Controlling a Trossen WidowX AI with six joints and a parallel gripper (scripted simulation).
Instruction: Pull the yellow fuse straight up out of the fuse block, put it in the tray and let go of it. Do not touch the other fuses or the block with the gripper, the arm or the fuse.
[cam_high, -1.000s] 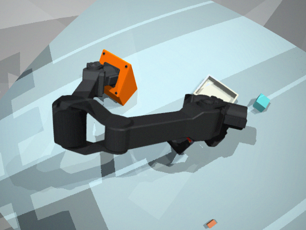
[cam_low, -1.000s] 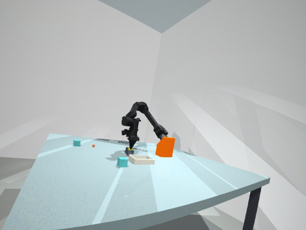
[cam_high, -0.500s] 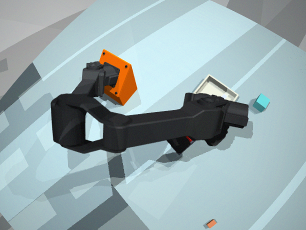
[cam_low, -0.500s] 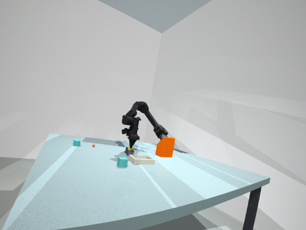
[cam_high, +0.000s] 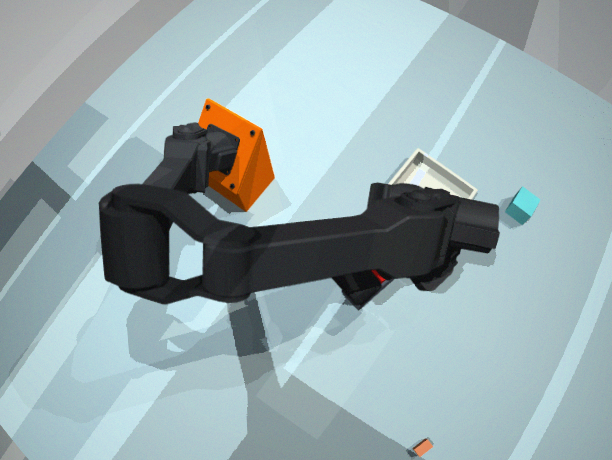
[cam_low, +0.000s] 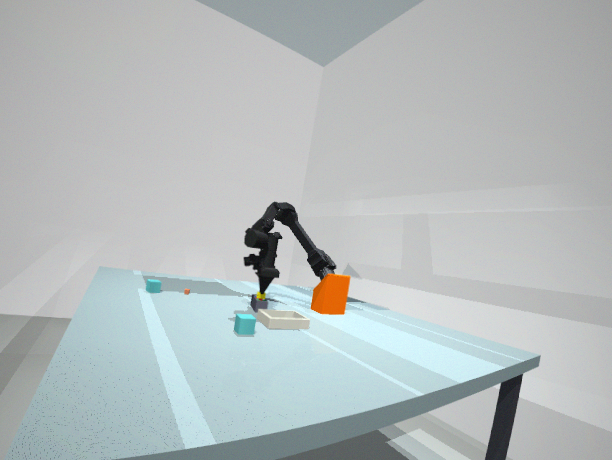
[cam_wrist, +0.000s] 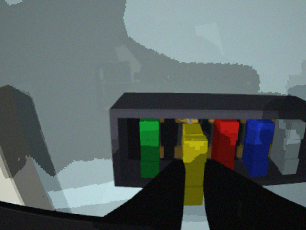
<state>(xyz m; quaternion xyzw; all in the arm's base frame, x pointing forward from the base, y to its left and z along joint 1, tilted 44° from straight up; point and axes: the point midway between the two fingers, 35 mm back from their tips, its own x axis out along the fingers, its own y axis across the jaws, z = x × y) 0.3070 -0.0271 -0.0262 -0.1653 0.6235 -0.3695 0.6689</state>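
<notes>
Right now the red fuse is 10 mm behind my gripper tip, 20 mm to the right of it and 30 mm below it. The rest, counted from my gripper tip: green fuse 10 mm ahead, 20 mm to the left, 30 mm below; yellow fuse 10 mm below; blue fuse 10 mm behind, 40 mm to the right, 30 mm below.
</notes>
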